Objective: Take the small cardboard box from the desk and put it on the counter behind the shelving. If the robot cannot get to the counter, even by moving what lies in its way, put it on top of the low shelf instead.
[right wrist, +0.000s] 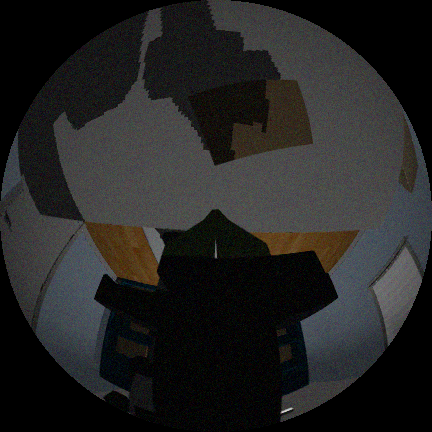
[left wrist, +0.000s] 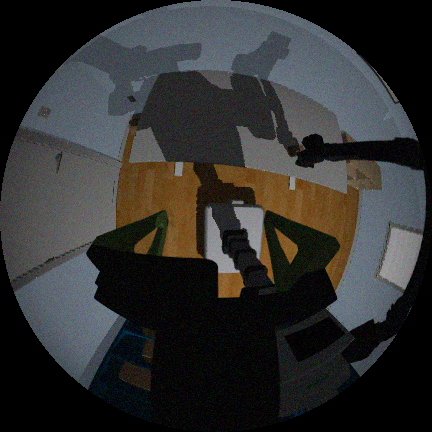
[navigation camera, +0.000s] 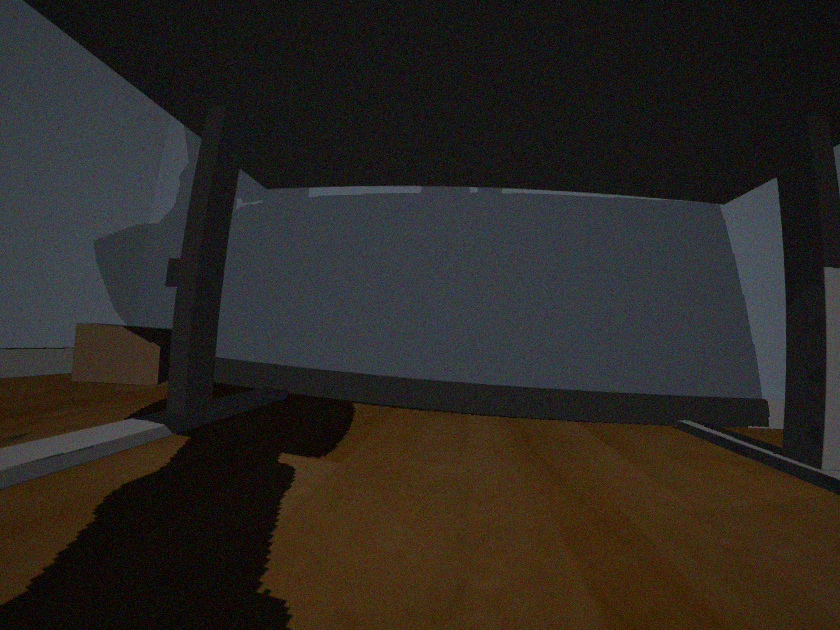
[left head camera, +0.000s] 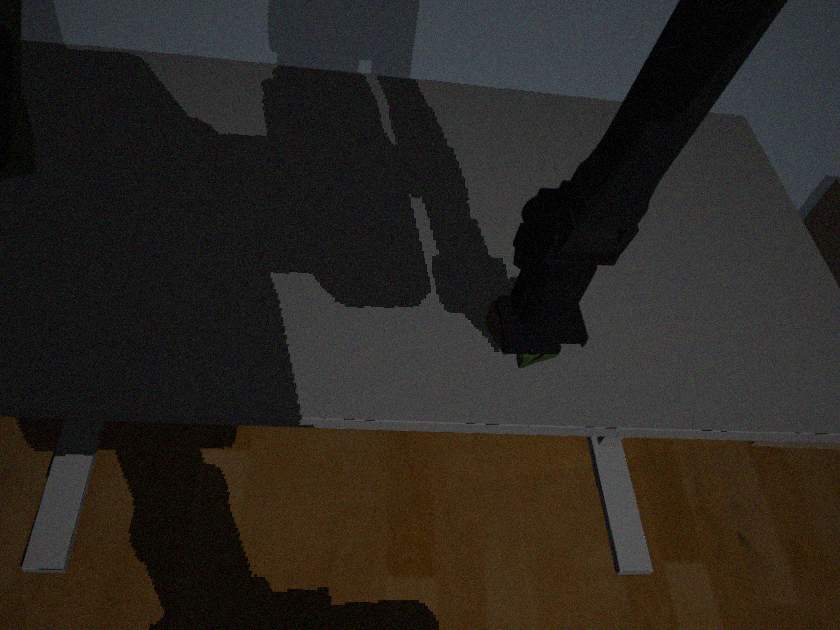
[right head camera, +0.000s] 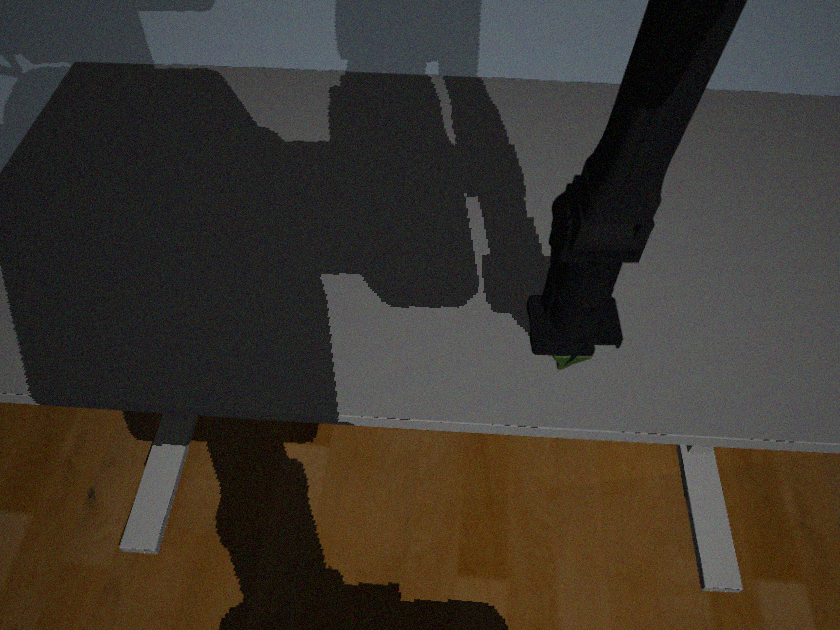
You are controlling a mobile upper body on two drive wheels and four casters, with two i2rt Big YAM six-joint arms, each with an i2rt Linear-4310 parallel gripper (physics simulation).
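Places are measured from the left arm's base along level axes (x right, y ahead, z up), in metres.
Where they show: left gripper, fingertip midpoint: [left wrist: 215, 215]; right gripper, fingertip midpoint: [right wrist: 215, 214] [left wrist: 295, 162] [left head camera: 519, 363] [right head camera: 559, 365].
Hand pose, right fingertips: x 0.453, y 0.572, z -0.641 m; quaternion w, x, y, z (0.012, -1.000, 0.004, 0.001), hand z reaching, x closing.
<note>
Each offset is from my right fingertips to the top centre of the thing. "*": to the spot under its first point. Level surfaces: height alone.
The small cardboard box {dx +0.033, dy +0.089, dz +0.001 m} [right wrist: 292, 112] [left wrist: 292, 149] lies on the grey desk {dz -0.049 m} [right wrist: 125, 170] [left head camera: 692, 325] [right head camera: 719, 325] [left wrist: 320, 125], partly in the arm's shadow. In the left head view a brown sliver of the box [left head camera: 494, 324] shows beside the right gripper, which hides the rest. My right gripper [right wrist: 215, 214] [left head camera: 537, 358] [right head camera: 573, 360] is shut with its green fingertips together and nothing between them. In the right wrist view its tips are below the box, on the desk's front-edge side, apart from it. My left gripper [left wrist: 215, 215] is wide open and empty, away from the desk. The counter cannot be made out.
A tan wooden unit [left wrist: 370, 181] stands past the desk's right end. Blue shelving with boxes [left wrist: 135, 375] [right wrist: 132, 346] and a grey machine [left wrist: 312, 375] are behind me. A brown carton {dx -1.255, dy +0.633, dz -0.589 m} [navigation camera: 115, 353] is on the floor beyond a desk leg {* dx -0.730, dy +0.326, dz -0.477 m} [navigation camera: 196, 284]. Walls stand behind the desk.
</note>
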